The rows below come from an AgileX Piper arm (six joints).
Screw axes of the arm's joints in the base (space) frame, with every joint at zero. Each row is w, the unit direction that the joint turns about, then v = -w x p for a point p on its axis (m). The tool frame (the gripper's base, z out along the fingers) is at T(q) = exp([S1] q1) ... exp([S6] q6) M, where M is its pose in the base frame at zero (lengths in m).
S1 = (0, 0, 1, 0.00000, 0.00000, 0.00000)
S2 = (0, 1, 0, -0.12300, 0.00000, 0.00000)
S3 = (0, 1, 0, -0.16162, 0.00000, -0.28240)
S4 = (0.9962, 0, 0.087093, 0.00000, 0.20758, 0.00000)
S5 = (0, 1, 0, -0.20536, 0.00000, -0.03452)
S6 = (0.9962, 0, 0.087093, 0.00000, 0.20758, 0.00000)
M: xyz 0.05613 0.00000 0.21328 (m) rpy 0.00 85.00 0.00 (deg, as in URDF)
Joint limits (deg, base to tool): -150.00..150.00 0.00..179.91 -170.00..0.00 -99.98..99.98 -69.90..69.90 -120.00..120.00
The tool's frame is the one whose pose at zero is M.
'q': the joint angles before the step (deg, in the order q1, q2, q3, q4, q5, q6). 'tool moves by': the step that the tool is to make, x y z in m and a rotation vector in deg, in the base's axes. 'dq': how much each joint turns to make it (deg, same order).
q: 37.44 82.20 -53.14 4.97 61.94 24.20
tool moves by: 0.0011 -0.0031 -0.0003 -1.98 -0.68 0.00
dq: 0.00 0.01 0.00 -2.26 0.60 0.97
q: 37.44 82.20 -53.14 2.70 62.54 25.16
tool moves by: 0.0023 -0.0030 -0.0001 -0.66 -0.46 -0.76
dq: -0.59 0.01 0.00 -0.92 0.00 0.55
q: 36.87 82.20 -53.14 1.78 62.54 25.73
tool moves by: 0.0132 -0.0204 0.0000 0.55 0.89 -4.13
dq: -6.13 0.01 -0.01 1.18 0.52 -2.47
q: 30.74 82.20 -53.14 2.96 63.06 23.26
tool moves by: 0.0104 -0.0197 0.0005 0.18 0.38 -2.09
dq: -5.46 0.00 -0.12 0.54 0.55 -3.57
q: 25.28 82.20 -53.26 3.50 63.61 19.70
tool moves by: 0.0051 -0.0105 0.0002 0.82 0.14 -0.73
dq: -3.10 0.00 -0.03 1.02 0.00 -2.79
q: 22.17 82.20 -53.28 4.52 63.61 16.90
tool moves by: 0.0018 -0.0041 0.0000 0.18 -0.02 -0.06
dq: -1.14 0.01 0.00 0.23 -0.01 -1.18
